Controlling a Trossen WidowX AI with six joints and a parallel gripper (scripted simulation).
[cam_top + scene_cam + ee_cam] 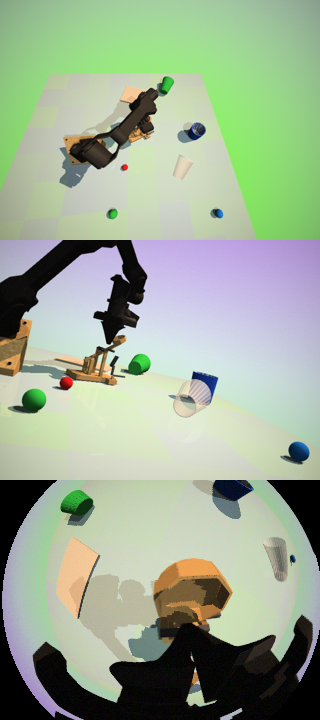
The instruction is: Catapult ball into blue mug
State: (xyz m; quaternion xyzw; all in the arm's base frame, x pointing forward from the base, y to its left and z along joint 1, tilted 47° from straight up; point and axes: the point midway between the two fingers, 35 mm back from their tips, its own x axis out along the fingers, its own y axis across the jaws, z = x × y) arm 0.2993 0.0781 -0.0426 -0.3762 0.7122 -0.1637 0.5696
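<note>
Right now my gripper tip is 50 mm above the wooden catapult, 10 mm to the left of it and 10 mm short of it. The rest, counted from my gripper tip: tan board: 300 mm to the left, 120 mm below, 20 mm behind; catapult frame: 40 mm below, 20 mm behind, 10 mm to the right; red ball: 220 mm to the right, 120 mm behind, 110 mm below.
</note>
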